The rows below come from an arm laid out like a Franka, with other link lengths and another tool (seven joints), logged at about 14 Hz.
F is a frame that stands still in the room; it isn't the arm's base.
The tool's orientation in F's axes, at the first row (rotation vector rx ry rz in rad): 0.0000, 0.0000, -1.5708
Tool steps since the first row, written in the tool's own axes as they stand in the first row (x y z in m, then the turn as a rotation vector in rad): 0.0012, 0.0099, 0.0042, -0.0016, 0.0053, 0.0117; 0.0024, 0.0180, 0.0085, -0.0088, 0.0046, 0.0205; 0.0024, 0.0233, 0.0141, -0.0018, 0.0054, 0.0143; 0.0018, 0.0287, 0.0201, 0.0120, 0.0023, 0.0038; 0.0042, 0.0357, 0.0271, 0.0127, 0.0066, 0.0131; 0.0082, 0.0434, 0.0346, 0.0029, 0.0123, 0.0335; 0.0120, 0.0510, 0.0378, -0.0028, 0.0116, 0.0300; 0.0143, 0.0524, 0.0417, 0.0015, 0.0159, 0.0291; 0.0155, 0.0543, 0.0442, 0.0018, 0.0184, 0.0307
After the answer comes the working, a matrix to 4 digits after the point.
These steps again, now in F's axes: 0.0099, -0.0012, 0.0042, 0.0053, 0.0016, 0.0117; 0.0180, -0.0024, 0.0085, 0.0046, 0.0088, 0.0205; 0.0233, -0.0024, 0.0141, 0.0054, 0.0018, 0.0143; 0.0287, -0.0018, 0.0201, 0.0023, -0.0120, 0.0038; 0.0357, -0.0042, 0.0271, 0.0066, -0.0127, 0.0131; 0.0434, -0.0082, 0.0346, 0.0123, -0.0029, 0.0335; 0.0510, -0.0120, 0.0378, 0.0116, 0.0028, 0.0300; 0.0524, -0.0143, 0.0417, 0.0159, -0.0015, 0.0291; 0.0543, -0.0155, 0.0442, 0.0184, -0.0018, 0.0307
The tool's axes in the first row as the columns of a matrix, in F's axes (rounded; the answer above uses it unrounded):
0.0000, 1.0000, 0.0000
-1.0000, 0.0000, 0.0000
0.0000, 0.0000, 1.0000

